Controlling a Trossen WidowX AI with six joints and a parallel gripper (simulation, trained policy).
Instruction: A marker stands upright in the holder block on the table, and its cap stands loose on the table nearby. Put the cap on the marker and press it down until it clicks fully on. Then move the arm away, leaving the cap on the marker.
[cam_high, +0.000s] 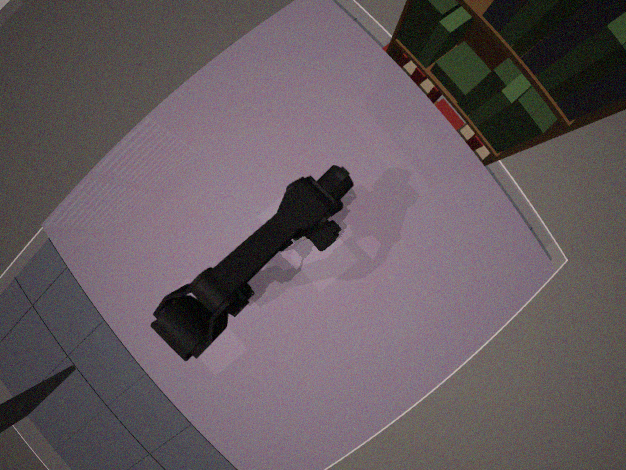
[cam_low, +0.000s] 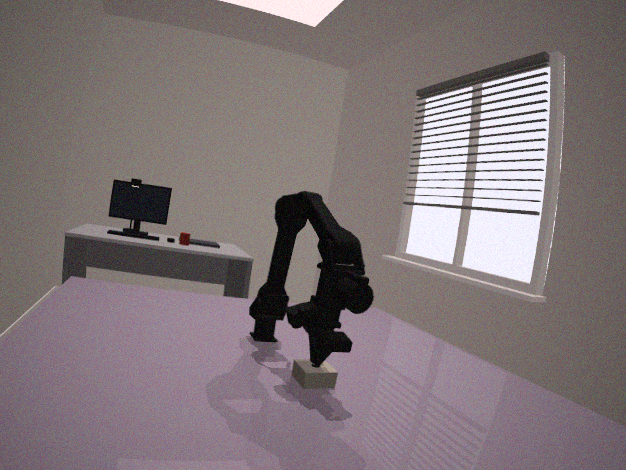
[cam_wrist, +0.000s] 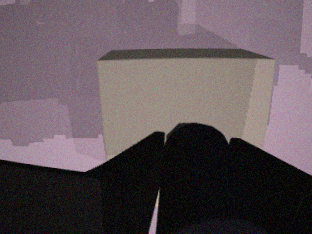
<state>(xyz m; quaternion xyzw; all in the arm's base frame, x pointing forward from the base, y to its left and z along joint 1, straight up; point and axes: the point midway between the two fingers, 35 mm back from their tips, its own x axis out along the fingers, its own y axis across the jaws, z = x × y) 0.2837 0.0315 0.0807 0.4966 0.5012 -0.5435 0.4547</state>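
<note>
Now: gripper tip 30 mm below the black marker cap. From my gripper tip the other things lie so: holder block: 30 mm below; dark marker: 30 mm above.
</note>
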